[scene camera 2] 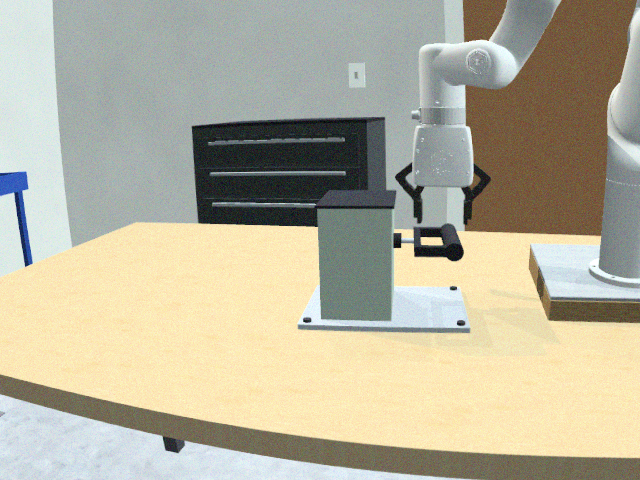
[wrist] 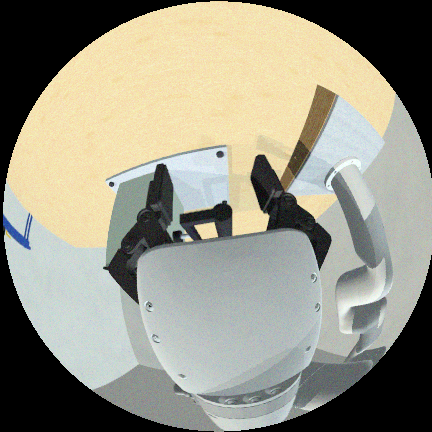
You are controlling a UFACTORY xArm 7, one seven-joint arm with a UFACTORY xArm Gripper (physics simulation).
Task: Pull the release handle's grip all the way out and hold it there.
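Observation:
The release handle's black grip (scene camera 2: 452, 242) (wrist: 224, 218) is a thick bar on an open rectangular frame, at the right of a grey-green box (scene camera 2: 356, 263) (wrist: 120, 215) with a dark top. A short silver rod (scene camera 2: 407, 240) shows between the frame and the box's black collar (scene camera 2: 397, 240). My gripper (scene camera 2: 443, 222) (wrist: 211, 168) is open and empty, pointing down. In the scene view its fingertips appear just above the handle, one on either side of the grip and frame. In the wrist view the handle shows between the fingers, partly hidden by the gripper's body.
The box stands on a white base plate (scene camera 2: 426, 304) (wrist: 197, 172) with dark bolts, on the wooden table (scene camera 2: 206, 335) (wrist: 200, 75). The robot's mounting block (scene camera 2: 573, 279) (wrist: 340, 130) is at the right. A black drawer cabinet (scene camera 2: 281, 186) stands behind the table.

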